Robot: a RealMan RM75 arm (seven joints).
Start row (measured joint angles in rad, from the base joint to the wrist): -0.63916 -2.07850 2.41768 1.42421 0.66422 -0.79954 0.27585
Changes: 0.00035 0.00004 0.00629 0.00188 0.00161 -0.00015 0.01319; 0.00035 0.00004 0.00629 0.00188 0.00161 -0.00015 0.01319; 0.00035 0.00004 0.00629 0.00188 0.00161 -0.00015 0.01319; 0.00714 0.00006 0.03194 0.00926 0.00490 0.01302 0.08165; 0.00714 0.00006 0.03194 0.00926 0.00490 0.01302 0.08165; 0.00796 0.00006 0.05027 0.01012 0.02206 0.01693 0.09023; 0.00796 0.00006 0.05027 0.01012 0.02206 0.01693 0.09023; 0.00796 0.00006 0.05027 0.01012 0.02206 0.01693 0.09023; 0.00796 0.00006 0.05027 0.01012 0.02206 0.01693 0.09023; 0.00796 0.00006 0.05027 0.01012 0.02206 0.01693 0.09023; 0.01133 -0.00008 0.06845 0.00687 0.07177 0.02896 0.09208; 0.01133 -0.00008 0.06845 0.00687 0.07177 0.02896 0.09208; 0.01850 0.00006 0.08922 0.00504 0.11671 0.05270 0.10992; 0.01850 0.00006 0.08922 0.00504 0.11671 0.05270 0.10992
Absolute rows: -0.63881 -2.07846 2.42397 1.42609 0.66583 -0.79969 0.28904; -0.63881 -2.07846 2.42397 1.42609 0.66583 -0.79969 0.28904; -0.63881 -2.07846 2.42397 1.42609 0.66583 -0.79969 0.28904; -0.63202 -2.07844 2.44962 1.43347 0.66912 -0.78652 0.35750; -0.63202 -2.07844 2.44962 1.43347 0.66912 -0.78652 0.35750; -0.63120 -2.07844 2.46795 1.43433 0.68628 -0.78261 0.36608; -0.63120 -2.07844 2.46795 1.43433 0.68628 -0.78261 0.36608; -0.63120 -2.07844 2.46795 1.43433 0.68628 -0.78261 0.36608; -0.63120 -2.07844 2.46795 1.43433 0.68628 -0.78261 0.36608; -0.63120 -2.07844 2.46795 1.43433 0.68628 -0.78261 0.36608; -0.62783 -2.07858 2.48613 1.43108 0.73599 -0.77058 0.36793; -0.62783 -2.07858 2.48613 1.43108 0.73599 -0.77058 0.36793; -0.62066 -2.07844 2.50690 1.42925 0.78093 -0.74684 0.38577; -0.62066 -2.07844 2.50690 1.42925 0.78093 -0.74684 0.38577
